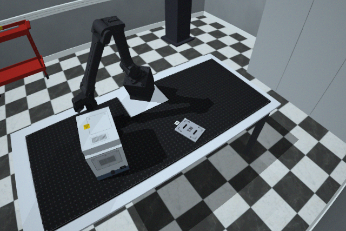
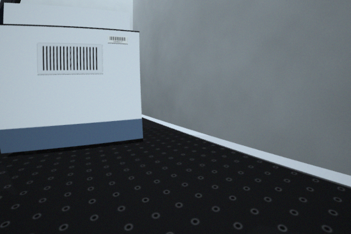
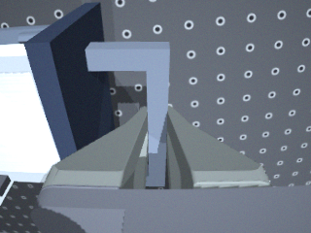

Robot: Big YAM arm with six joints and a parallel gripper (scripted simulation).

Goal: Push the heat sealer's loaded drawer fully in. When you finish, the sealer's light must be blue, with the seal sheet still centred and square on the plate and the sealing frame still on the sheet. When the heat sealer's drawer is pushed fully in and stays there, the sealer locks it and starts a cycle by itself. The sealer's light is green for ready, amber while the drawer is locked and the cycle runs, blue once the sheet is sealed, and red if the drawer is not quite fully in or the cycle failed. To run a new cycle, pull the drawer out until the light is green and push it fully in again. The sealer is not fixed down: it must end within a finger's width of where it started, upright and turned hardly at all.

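The dark blue drawer is 10 cm ahead of my hand, 3 cm to the right of it and 1 cm below it. The rest, counted from my hand: tiny tag: 33 cm ahead, 41 cm to the left, 9 cm below.
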